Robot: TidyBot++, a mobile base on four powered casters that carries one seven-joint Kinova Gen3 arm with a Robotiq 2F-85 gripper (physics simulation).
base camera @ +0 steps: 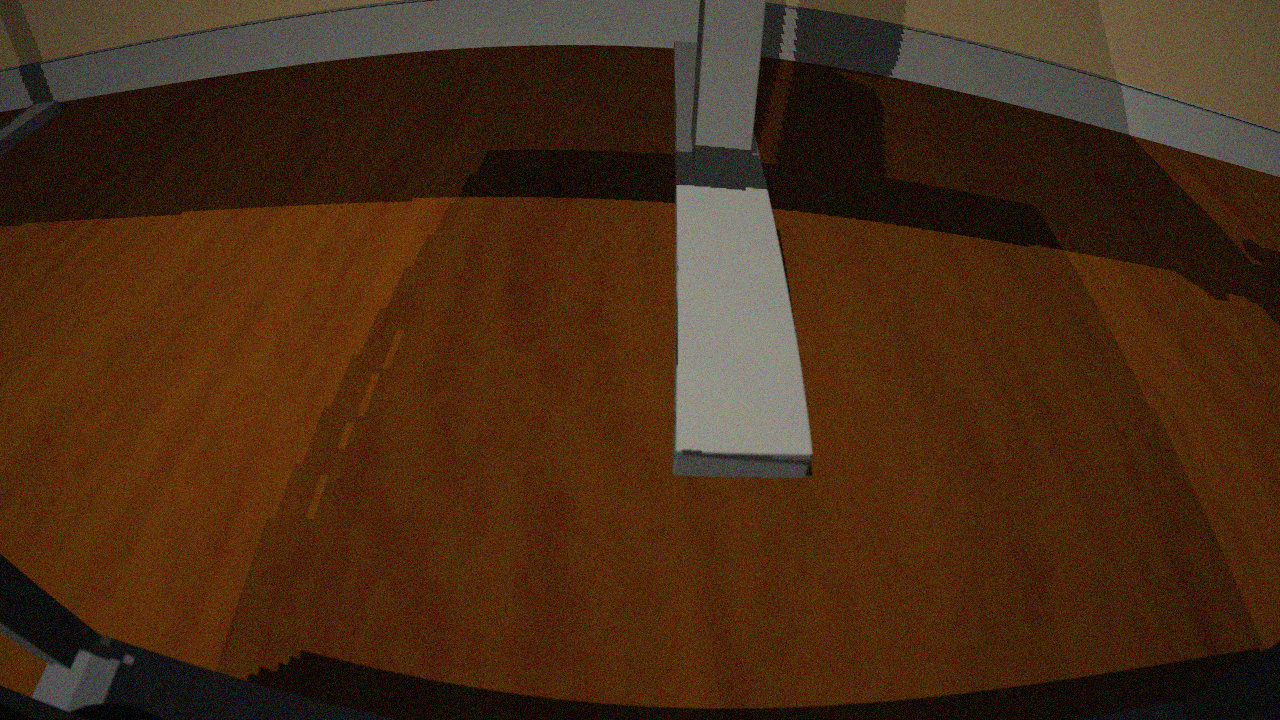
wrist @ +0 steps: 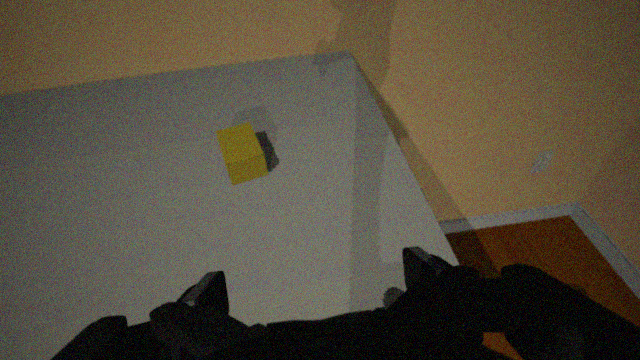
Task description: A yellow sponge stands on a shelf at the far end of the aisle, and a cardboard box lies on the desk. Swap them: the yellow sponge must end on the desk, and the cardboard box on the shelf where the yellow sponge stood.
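Places are measured from the arm's base along level axes (x ahead, y left, z up), in centimetres.
Pixels of known places: gripper, fingertip midpoint: [wrist: 316, 279].
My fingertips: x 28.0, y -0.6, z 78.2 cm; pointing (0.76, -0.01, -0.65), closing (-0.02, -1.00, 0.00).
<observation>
Behind a point stands the place of what it marks.
The yellow sponge [wrist: 243, 154] {x 62.0, y 8.2, z 59.8 cm} stands on the pale grey-white desk top [wrist: 165, 225] {x 53.1, y 20.5, z 55.3 cm} in the wrist view, left of the middle and some way in from the desk's far edge and right edge. Its shadow falls beside it. My gripper [wrist: 316, 279] {x 28.0, y -0.6, z 78.2 cm} is open and empty. It is above the desk top, and the sponge lies beyond the fingertips, towards the left finger's side, apart from them. The cardboard box and the shelf do not show in either view.
In the base view a white upright post [base camera: 726, 80] {x 66.6, y -4.4, z -27.6 cm} and its long flat foot [base camera: 738, 322] stand ahead on the wooden floor [base camera: 537, 358] {x 44.5, y 8.0, z -39.7 cm}. A grey skirting board [base camera: 358, 44] {x 109.2, y 49.0, z -37.3 cm} runs along the wall behind. The tan wall [wrist: 500, 75] {x 110.2, y -67.9, z 41.9 cm} borders the desk in the wrist view.
</observation>
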